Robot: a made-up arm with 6 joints.
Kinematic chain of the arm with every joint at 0, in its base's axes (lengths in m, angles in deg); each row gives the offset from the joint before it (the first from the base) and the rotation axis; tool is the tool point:
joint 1: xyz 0 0 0.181 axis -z
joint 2: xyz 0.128 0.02 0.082 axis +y
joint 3: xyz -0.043 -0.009 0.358 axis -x
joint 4: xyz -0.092 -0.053 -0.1 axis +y
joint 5: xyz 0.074 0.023 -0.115 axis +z
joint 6: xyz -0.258 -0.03 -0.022 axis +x
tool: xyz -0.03 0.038 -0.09
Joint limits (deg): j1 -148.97..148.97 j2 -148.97..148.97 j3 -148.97..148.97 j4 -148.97..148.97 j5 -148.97..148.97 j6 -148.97..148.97
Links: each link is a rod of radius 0.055 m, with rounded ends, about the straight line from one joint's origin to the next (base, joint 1, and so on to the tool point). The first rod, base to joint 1, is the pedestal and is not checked.
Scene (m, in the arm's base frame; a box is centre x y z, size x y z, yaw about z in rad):
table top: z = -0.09
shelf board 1: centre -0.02 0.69 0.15 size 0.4 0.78 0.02 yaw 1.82
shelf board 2: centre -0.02 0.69 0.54 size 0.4 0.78 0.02 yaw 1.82
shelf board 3: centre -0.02 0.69 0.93 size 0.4 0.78 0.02 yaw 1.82
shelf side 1: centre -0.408 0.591 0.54 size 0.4 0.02 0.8 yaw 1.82
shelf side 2: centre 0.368 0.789 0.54 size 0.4 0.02 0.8 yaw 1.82
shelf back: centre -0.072 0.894 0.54 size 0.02 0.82 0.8 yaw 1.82
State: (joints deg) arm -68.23 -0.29 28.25 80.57 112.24 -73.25
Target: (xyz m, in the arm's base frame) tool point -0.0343 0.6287 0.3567
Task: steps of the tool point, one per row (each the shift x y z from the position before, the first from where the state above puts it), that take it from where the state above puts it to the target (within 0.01 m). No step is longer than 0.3 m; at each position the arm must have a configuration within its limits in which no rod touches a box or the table.
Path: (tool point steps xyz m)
1: -0.0668 -0.1257 0.1950
2: -0.2120 -0.0561 0.1358
3: -0.2648 0.0592 0.0191
4: -0.1952 0.1635 -0.0984
5: -0.0681 0.2156 -0.0634
6: 0.0454 0.2107 -0.0643
7: 0.1353 0.1509 -0.0596
8: 0.1775 0.0593 -0.0503
9: 0.1654 -0.0329 -0.0377
10: -0.0071 0.1143 0.0236
11: -0.0261 0.0968 0.0027
12: -0.0387 0.0717 -0.0264

